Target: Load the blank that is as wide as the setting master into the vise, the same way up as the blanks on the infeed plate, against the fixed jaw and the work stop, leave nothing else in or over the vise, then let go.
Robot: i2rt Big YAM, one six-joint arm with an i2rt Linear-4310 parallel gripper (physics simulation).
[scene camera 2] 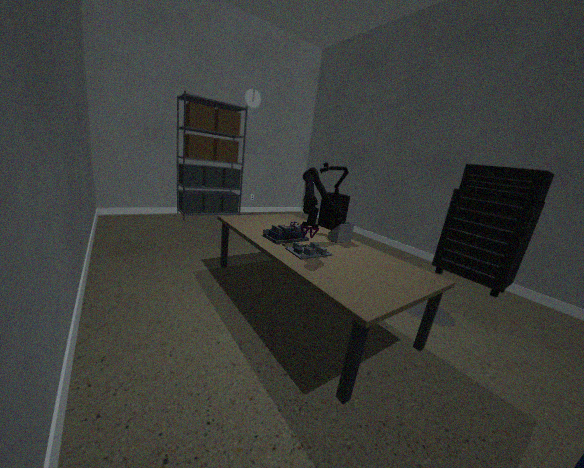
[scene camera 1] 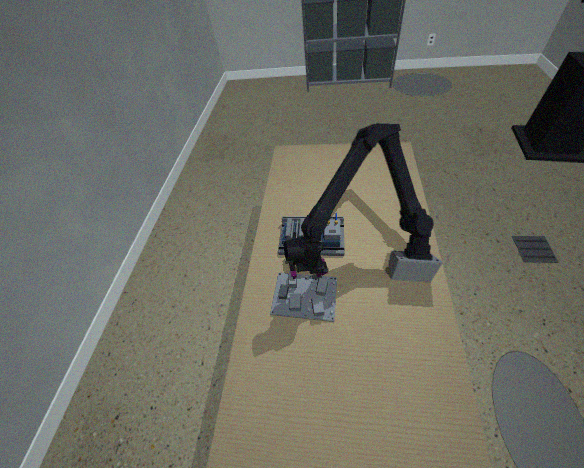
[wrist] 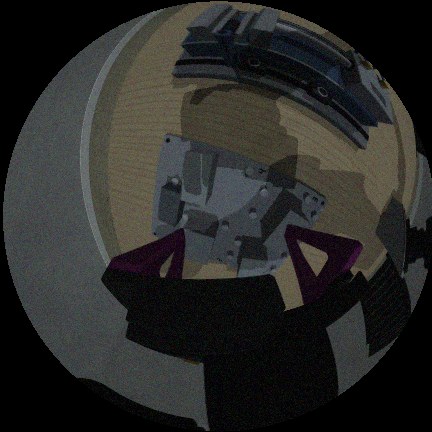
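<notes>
My gripper (scene camera 1: 307,274) (scene camera 2: 303,228) (wrist: 237,232) is open and empty. Its magenta fingers stand wide apart, above the near-vise part of the grey infeed plate (scene camera 1: 327,300) (wrist: 235,185). Several grey blanks of different sizes stand on the plate among small pegs, among them one blank (scene camera 1: 292,281) (wrist: 194,172) at the vise-side edge, a small dark blank (scene camera 1: 283,291) (wrist: 170,205) and a larger blank (scene camera 1: 295,301) (wrist: 201,222). The blue and grey vise (scene camera 2: 280,232) (wrist: 290,70) lies beyond the plate, partly hidden by the arm in scene camera 1. I cannot tell which block is the setting master.
The arm's grey base block (scene camera 1: 415,267) (scene camera 2: 342,233) stands to the right on the wooden table (scene camera 1: 380,375) (scene camera 2: 380,280). A grey unit (scene camera 1: 332,231) with yellow and blue parts sits at the vise's right end. A shelf rack stands by the far wall.
</notes>
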